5 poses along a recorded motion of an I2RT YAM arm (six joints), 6.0 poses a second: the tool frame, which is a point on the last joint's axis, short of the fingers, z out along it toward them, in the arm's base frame.
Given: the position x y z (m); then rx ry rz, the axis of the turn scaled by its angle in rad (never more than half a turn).
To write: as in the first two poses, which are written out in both.
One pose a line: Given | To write
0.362 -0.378 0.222 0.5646 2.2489 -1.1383 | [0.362 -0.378 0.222], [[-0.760 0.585 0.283], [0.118 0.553 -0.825], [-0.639 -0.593 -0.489]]
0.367 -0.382 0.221 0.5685 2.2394 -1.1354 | [0.367 -0.382 0.221], [[-0.753 0.591 0.288], [0.117 0.552 -0.826], [-0.647 -0.589 -0.485]]
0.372 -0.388 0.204 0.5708 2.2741 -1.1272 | [0.372 -0.388 0.204], [[-0.768 0.579 0.273], [0.134 0.562 -0.816], [-0.626 -0.591 -0.509]]
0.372 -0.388 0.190 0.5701 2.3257 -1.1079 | [0.372 -0.388 0.190], [[-0.788 0.560 0.255], [0.155 0.582 -0.799], [-0.595 -0.590 -0.545]]
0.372 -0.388 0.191 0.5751 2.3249 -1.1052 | [0.372 -0.388 0.191], [[-0.787 0.563 0.254], [0.158 0.582 -0.798], [-0.597 -0.587 -0.546]]
